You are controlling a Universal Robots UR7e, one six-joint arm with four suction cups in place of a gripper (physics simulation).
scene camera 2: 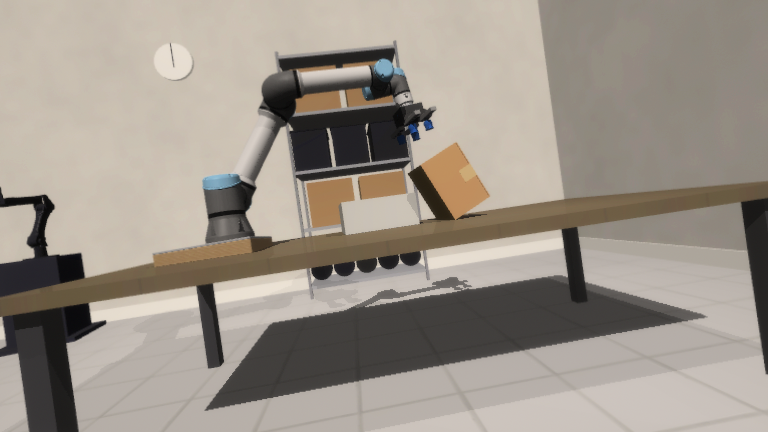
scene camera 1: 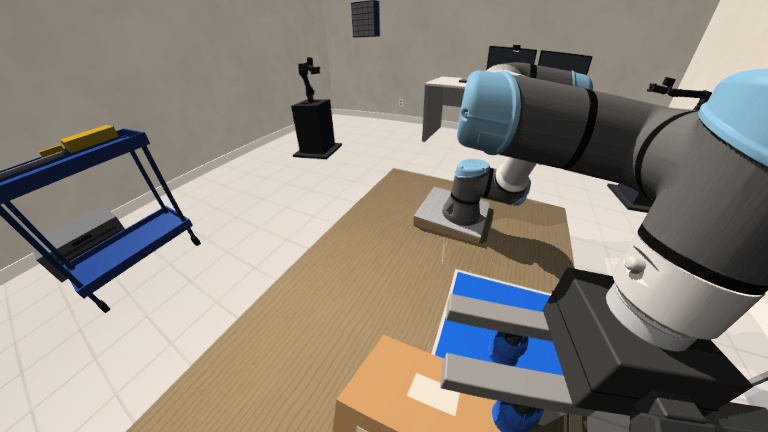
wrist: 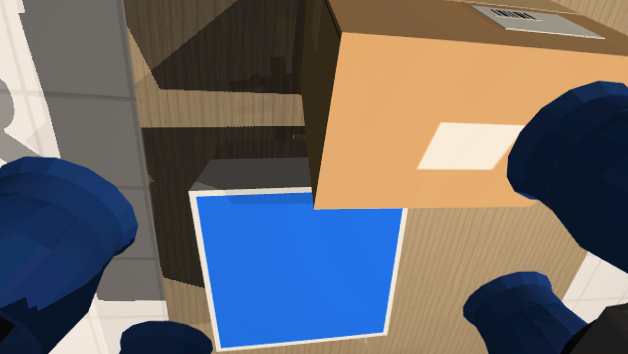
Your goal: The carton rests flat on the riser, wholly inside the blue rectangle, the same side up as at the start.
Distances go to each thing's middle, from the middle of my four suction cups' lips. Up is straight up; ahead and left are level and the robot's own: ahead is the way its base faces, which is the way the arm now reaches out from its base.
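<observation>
You'll find the riser with blue rectangle (scene camera 1: 466,284) 22 cm behind my suction cup, 1 cm to the left of it and 31 cm below it. As for the brown carton (scene camera 1: 396,380), my suction cup is 24 cm above it, 14 cm to the left of it and 4 cm short of it.
</observation>
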